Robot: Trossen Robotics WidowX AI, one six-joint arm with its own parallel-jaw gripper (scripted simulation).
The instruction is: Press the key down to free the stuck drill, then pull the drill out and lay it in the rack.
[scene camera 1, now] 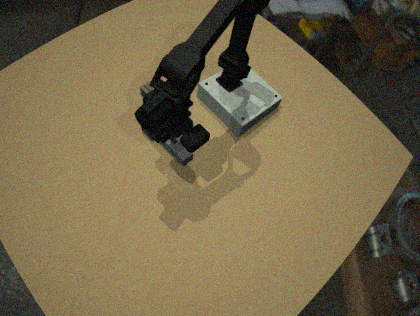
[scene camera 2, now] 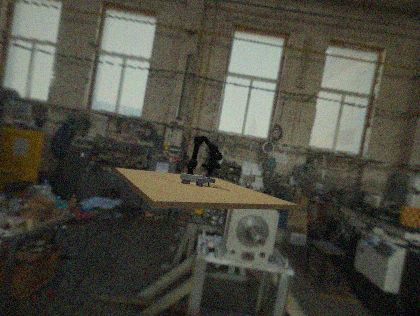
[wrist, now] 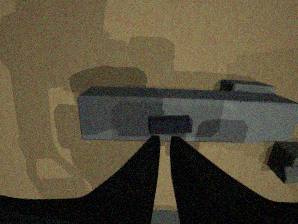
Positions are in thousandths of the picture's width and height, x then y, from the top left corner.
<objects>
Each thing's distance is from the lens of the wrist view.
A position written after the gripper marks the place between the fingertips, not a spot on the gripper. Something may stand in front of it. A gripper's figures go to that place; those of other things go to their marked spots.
gripper (wrist: 552,641): 0.10 m
drift key (wrist: 532,560): 0.12 m
</objects>
